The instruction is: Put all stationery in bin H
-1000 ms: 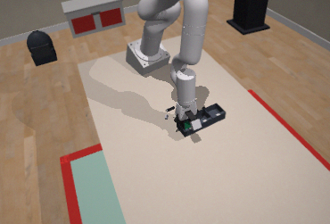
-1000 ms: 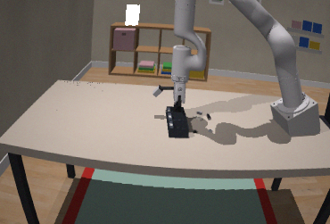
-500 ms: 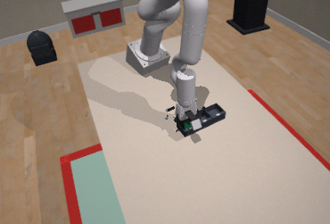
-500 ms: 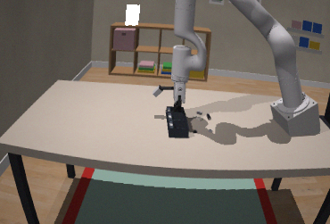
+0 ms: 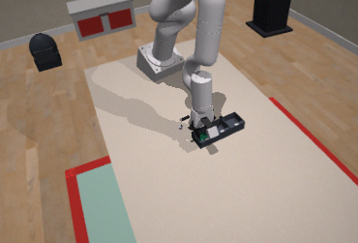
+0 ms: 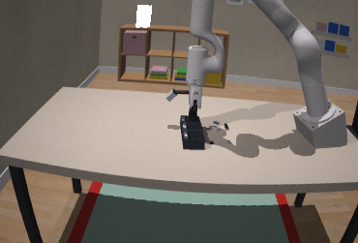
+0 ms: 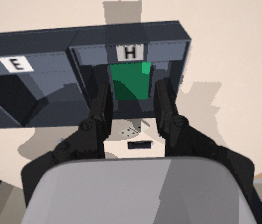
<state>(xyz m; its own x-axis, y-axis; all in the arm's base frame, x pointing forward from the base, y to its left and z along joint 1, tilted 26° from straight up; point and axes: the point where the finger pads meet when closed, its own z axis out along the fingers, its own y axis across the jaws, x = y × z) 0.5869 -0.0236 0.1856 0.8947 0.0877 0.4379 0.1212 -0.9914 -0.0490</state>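
The green flat piece lies 40 mm below my hand. Round my hand: white domino-like piece (110 mm behind, 10 mm to the right, 50 mm below); then tray (80 mm to the left, 30 mm below); then grey-white piece (110 mm behind, 70 mm to the right, 40 mm below).
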